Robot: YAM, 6 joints.
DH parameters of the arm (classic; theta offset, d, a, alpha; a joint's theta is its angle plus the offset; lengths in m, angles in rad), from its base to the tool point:
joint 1: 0 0.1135 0.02 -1.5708
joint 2: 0 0 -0.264 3.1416
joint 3: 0.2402 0 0.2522 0
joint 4: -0.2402 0 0.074 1.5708
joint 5: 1.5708 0 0 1.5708
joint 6: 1.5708 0.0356 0 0
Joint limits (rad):
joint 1: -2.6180..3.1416
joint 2: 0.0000..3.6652
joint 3: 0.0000..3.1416
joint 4: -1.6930..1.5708
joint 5: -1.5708..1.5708
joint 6: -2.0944..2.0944
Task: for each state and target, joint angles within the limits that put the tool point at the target. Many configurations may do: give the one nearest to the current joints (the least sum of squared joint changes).
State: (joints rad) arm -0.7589 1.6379 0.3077 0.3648 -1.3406 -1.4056
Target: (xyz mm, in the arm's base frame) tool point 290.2 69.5 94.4
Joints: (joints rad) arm 0.1199 1.8776 0.6487 0.4260 -1.2990 -1.4056
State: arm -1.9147 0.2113 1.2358 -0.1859 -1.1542 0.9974
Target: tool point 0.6 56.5 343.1
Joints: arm -1.0130 0.0000 0.9060 -0.9083 -1.0244 0.9974
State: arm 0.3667 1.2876 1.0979 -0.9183 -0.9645 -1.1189
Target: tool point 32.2 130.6 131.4
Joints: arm 1.1027 1.3641 0.4661 -1.0513 -1.0123 -1.1189
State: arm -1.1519 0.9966 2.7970 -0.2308 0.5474 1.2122
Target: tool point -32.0 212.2 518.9
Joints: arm -1.5056 0.3789 1.9915 -0.9363 0.5336 1.2122
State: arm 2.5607 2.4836 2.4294 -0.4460 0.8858 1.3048
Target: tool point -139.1 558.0 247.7
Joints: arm 1.8634 2.5584 2.4584 -0.4036 0.8949 1.3048
